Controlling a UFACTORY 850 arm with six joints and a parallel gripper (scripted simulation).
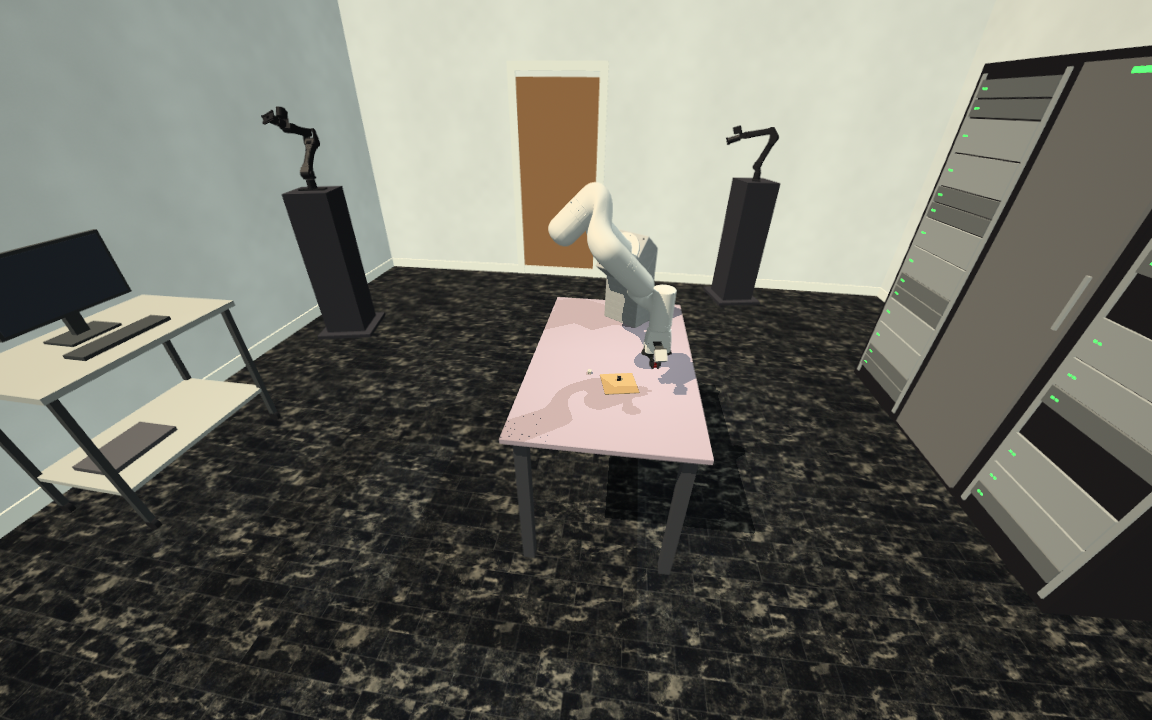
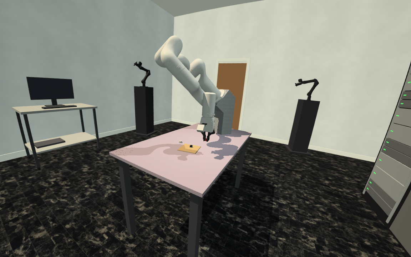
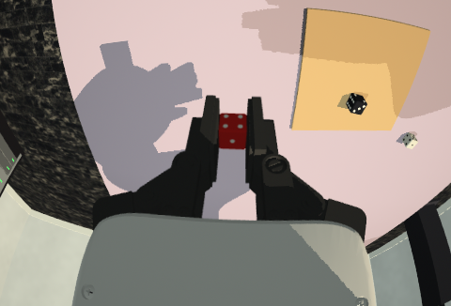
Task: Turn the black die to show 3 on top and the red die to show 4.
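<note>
Right now my hand is 130 mm to the left of the black die, 100 mm above it and 50 mm past it. From my hand the other things lie so: mat: 130 mm to the right, 110 mm below, 30 mm behind; red die: 10 mm below, 10 mm behind; white die: 240 mm to the right, 120 mm behind, 110 mm below.
</note>
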